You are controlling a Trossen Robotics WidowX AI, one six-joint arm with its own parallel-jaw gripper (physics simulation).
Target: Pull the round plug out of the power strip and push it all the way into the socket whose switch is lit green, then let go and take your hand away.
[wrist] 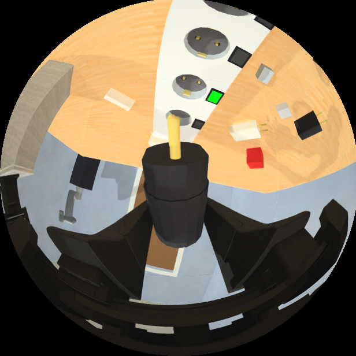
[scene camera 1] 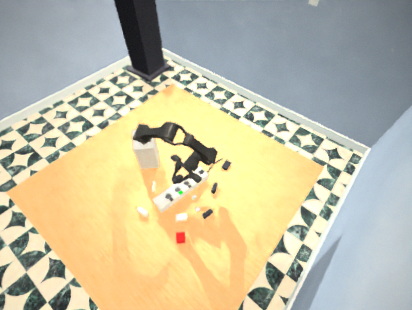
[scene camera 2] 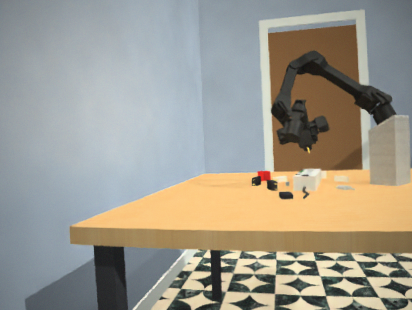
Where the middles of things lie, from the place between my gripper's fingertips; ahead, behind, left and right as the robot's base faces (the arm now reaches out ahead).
Labels:
The round black plug point(wrist: 175, 184) is 2 cm to the left of my hand.

